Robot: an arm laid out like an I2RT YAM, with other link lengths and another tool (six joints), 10 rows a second.
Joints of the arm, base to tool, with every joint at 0 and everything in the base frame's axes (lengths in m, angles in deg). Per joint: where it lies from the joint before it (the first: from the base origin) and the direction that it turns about. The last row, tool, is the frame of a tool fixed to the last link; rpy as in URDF.
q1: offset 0 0 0.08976 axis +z
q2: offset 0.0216 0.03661 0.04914 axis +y
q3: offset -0.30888 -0.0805 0 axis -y
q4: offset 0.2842 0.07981 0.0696 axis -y
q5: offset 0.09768 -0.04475 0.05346 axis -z
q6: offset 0.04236 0 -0.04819 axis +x
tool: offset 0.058 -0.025 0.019 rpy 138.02 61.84 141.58
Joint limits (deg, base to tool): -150..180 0..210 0..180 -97..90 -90..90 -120..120
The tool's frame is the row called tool.
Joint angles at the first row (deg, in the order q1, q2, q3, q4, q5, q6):
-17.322, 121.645, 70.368, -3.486, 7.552, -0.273
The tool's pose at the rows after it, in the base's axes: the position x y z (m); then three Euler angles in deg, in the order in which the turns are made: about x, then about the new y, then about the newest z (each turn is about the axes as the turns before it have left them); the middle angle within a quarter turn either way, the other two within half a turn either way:
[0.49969, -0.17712, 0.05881, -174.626, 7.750, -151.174]
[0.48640, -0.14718, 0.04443, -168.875, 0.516, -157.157]
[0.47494, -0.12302, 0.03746, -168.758, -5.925, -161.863]
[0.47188, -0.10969, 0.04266, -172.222, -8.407, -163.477]
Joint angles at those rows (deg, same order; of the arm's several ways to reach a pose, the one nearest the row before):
-16.361, 121.624, 70.434, -11.725, -1.957, -3.465
-14.742, 121.623, 70.477, -19.550, -7.202, -7.027
-12.557, 121.492, 70.477, -25.496, -7.333, -10.852
-10.371, 120.573, 70.499, -27.988, -3.749, -11.463

